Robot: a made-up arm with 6 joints. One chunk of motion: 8 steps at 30 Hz.
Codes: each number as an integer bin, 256 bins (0 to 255) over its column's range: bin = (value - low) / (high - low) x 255, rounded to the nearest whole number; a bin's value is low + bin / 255 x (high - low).
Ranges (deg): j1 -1.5..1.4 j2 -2.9..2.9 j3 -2..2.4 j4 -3.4..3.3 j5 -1.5..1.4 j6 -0.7..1
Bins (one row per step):
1: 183 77 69 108 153 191
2: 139 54 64 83 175 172
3: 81 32 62 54 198 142
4: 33 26 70 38 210 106
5: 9 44 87 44 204 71
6: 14 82 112 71 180 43
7: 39 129 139 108 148 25
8: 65 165 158 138 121 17
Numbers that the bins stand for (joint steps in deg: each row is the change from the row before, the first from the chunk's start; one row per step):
1: 0.581 -1.149 -0.809 -0.562 0.240 0.573
2: 0.081 -1.672 -0.896 -1.219 0.490 0.447
3: -0.579 -2.172 -0.930 -1.981 0.752 0.247
4: -1.125 -2.309 -0.792 -2.402 0.888 0.007
5: -1.398 -1.899 -0.499 -2.244 0.820 -0.227
6: -1.341 -1.035 -0.067 -1.535 0.547 -0.413
7: -1.056 0.034 0.398 -0.562 0.183 -0.533
8: -0.761 0.853 0.726 0.226 -0.124 -0.587

